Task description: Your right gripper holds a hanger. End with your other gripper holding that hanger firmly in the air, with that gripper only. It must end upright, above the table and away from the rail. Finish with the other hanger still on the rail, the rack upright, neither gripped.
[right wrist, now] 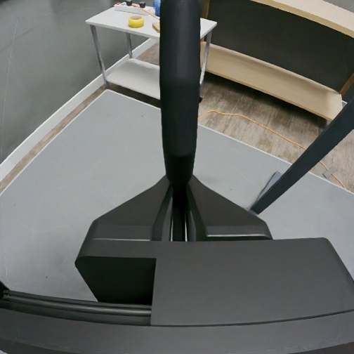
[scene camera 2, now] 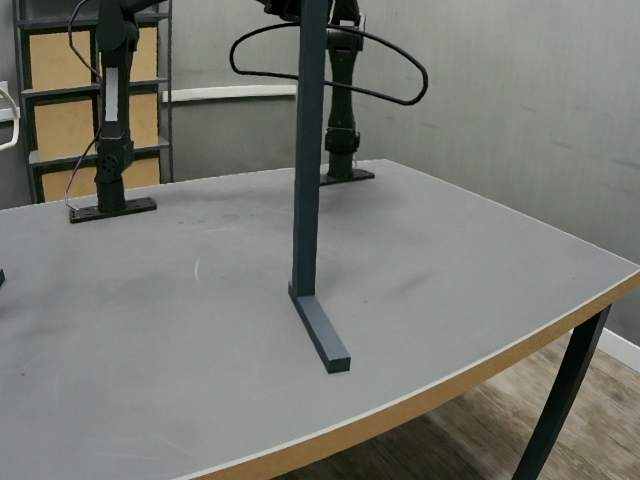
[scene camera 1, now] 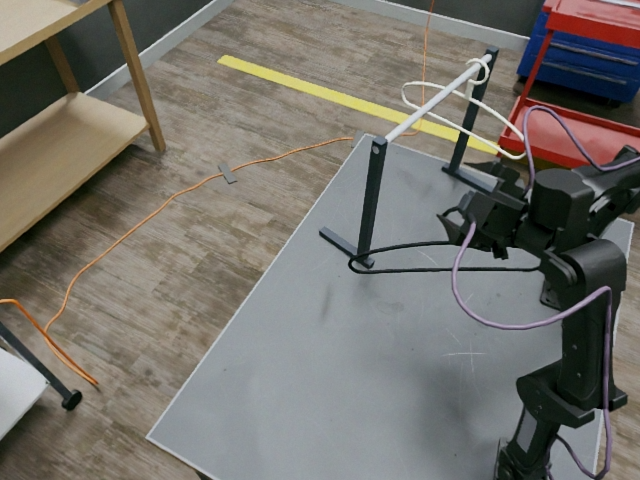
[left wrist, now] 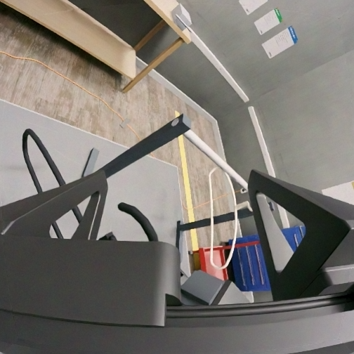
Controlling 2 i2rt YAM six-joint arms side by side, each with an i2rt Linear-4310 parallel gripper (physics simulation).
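Where they show: left gripper, fingertip midpoint: [scene camera 1: 451,189]; right gripper, fingertip midpoint: [scene camera 2: 327,21] [scene camera 1: 448,240]; left arm's base, origin of the base link: [scene camera 2: 339,178]; right arm's base, origin of the base link: [scene camera 2: 112,211].
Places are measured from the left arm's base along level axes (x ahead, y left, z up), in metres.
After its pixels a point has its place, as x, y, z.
The black hanger [scene camera 1: 413,269] @[0.326, -0.264, 0.282] [scene camera 2: 425,80] @[0.457, -0.218, 0.304] [left wrist: 28,132] [right wrist: 180,100] is upright above the table, its loop beside the rack's near post. My right gripper [right wrist: 178,178] is shut on its neck below the hook; in scene camera 1 it is mostly hidden behind the left arm. My left gripper [scene camera 1: 454,190] @[0.303, -0.256, 0.546] [left wrist: 177,177] is open and empty, over the right one. In the left wrist view the black hook shows low between its fingers, towards the left-hand finger. The white hanger [scene camera 1: 471,88] @[0.334, -0.847, 0.363] [left wrist: 211,215] [scene camera 2: 16,126] @[0.150, -0.783, 0.243] hangs on the rail [scene camera 1: 439,96] @[0.396, -0.670, 0.436] of the upright rack [scene camera 1: 373,201] @[0.470, -0.437, 0.266] [scene camera 2: 308,155] @[0.489, -0.456, 0.211] [right wrist: 310,155].
The grey table [scene camera 1: 289,361] @[0.547, -0.084, 0.000] [scene camera 2: 465,258] @[0.509, -0.119, 0.000] carries the rack and both arm bases. The white hanger's near end is close to the left arm's purple cable [scene camera 1: 560,132]. A red cart [scene camera 1: 589,31] and blue drawers [scene camera 1: 594,59] stand beyond the table.
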